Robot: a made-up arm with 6 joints.
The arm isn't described. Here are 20 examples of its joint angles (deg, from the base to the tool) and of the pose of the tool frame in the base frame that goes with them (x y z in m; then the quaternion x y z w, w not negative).
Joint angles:
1: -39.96 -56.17 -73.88 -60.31 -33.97 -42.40
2: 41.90 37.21 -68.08 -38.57 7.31 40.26
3: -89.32 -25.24 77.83 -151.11 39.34 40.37
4: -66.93 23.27 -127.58 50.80 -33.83 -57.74
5: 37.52 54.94 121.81 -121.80 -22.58 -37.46
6: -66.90 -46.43 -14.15 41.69 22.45 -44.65
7: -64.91 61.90 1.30 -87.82 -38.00 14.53
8: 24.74 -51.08 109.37 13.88 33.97 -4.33
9: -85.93 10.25 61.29 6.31 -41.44 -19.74
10: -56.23 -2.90 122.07 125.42 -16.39 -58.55
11: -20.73 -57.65 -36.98 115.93 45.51 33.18
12: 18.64 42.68 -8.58 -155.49 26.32 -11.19
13: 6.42 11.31 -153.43 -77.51 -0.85 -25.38
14: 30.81 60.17 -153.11 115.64 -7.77 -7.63
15: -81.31 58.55 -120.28 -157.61 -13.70 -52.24
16: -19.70 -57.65 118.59 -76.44 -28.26 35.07
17: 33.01 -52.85 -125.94 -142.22 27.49 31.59
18: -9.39 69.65 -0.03 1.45 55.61 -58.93
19: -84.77 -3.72 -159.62 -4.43 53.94 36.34
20: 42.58 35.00 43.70 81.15 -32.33 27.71
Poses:
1: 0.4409 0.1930 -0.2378 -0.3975 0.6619 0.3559 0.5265
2: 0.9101 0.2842 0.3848 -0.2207 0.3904 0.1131 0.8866
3: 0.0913 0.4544 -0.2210 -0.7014 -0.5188 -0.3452 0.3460
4: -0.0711 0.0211 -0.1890 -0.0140 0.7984 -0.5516 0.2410
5: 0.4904 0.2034 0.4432 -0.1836 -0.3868 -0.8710 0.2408
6: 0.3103 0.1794 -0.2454 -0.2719 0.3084 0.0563 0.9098
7: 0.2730 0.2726 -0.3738 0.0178 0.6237 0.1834 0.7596
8: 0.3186 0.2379 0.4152 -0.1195 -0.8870 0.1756 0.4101
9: 0.1173 0.0173 -0.1496 0.4055 0.0284 0.1236 0.9053
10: 0.3678 0.1175 -0.1824 0.9347 -0.2362 0.2029 0.1713
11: 0.5796 -0.0984 -0.1411 0.2575 0.6565 -0.4911 0.5114
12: 0.7981 0.3616 0.1465 -0.8314 -0.3725 -0.2422 0.3337
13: 0.4891 0.2984 0.0056 -0.1056 0.5938 0.6567 0.4527
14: 0.4567 0.1138 0.0320 0.3831 0.8111 -0.4049 0.1774
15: -0.0681 0.2657 -0.0277 0.5791 -0.0893 0.7022 0.4044
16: 0.3023 0.4247 0.1337 -0.4935 -0.6079 -0.0158 0.6218
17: 0.4958 0.0814 0.1108 -0.9059 0.3655 0.2076 0.0522
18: 0.6037 0.2108 -0.0196 0.0661 -0.1868 -0.4460 0.8728
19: -0.2605 -0.0028 0.0076 0.4108 -0.5426 -0.3312 0.6535
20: 0.7148 -0.0481 0.6250 0.3757 -0.4316 0.7636 0.2991
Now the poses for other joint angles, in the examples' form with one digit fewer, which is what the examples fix.
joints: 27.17 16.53 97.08 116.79 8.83 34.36
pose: 0.534 0.016 0.586 0.177 -0.347 0.809 0.441
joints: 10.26 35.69 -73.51 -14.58 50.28 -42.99
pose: 0.697 0.285 0.075 -0.245 0.017 0.101 0.964
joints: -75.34 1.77 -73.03 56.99 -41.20 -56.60
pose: -0.098 -0.019 -0.203 0.145 0.519 -0.639 0.549
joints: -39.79 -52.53 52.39 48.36 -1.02 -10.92
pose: 0.589 0.261 0.041 0.121 0.037 0.365 0.922
